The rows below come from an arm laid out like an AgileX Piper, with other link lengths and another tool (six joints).
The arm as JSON. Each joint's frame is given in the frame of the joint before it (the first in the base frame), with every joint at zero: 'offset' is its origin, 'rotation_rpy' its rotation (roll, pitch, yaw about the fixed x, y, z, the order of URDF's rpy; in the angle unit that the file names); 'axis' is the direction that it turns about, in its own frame. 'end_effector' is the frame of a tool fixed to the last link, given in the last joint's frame.
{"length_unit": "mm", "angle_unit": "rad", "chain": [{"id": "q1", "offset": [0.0, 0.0, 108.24], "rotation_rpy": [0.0, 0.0, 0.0], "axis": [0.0, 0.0, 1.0]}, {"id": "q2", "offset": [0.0, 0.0, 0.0], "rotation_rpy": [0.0, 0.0, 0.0], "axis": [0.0, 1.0, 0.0]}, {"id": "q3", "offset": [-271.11, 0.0, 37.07], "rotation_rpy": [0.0, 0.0, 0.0], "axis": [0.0, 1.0, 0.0]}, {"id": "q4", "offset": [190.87, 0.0, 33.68], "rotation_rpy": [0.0, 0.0, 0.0], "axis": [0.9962, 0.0, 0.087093]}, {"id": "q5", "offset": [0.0, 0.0, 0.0], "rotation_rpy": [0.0, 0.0, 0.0], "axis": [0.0, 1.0, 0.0]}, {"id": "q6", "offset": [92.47, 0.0, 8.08], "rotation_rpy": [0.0, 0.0, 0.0], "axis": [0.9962, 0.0, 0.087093]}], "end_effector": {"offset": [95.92, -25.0, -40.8], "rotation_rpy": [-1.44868, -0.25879, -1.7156]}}
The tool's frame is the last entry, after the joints.
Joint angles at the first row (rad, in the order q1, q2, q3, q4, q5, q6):
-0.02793 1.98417 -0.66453 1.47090 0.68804 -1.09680
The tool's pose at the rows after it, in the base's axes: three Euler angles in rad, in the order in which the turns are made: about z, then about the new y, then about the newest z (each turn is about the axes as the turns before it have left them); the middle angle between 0 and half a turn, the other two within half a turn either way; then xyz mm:
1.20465 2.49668 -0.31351 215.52 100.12 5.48
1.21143 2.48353 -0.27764 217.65 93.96 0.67
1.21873 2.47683 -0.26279 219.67 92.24 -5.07
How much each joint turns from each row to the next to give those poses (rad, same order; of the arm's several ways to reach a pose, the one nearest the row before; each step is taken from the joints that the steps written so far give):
-0.05235 0.04364 -0.02300 -0.01371 0.04937 -0.00606
-0.03994 0.03439 -0.00701 0.00139 0.02170 -0.01809
-0.01222 0.03244 -0.00858 0.01316 0.00861 -0.02532

